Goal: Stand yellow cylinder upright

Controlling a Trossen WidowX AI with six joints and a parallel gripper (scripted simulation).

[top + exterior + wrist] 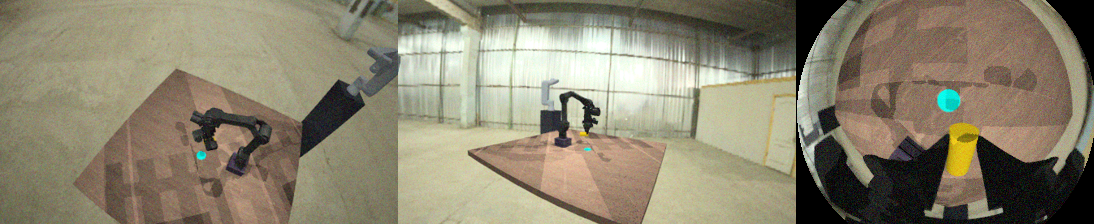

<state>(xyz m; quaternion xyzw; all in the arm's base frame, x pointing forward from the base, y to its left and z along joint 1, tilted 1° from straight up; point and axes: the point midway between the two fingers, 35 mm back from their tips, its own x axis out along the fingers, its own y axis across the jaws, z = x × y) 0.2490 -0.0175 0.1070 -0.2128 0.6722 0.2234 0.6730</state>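
My gripper tip is 140 mm above the cyan circle and 30 mm to the right of it. Also, from my gripper tip: yellow tall cylinder 20 mm behind, 10 mm to the right.
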